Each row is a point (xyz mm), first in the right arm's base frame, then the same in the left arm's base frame.
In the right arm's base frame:
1: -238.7 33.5 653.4
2: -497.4 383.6 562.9
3: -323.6 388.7 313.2
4: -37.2 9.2 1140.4
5: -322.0 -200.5 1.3
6: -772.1 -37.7 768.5
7: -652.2 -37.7 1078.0
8: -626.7 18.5 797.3
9: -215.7 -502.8 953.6
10: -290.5 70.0 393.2
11: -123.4 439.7 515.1
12: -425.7 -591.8 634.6
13: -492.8 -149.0 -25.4
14: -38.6 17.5 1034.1
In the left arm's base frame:
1: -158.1 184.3 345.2
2: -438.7 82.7 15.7
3: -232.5 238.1 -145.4
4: -373.7 371.9 788.7
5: 383.1 -1.0 -54.4
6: -351.4 -330.8 357.1
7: -502.2 -212.9 628.3
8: -362.1 -174.4 380.4
9: 50.9 1.1 893.9
10: -41.6 144.6 107.4
11: -327.8 447.1 29.7
12: 242.2 -234.9 645.9
13: 306.8 -138.2 -143.2
14: -314.9 371.3 699.7

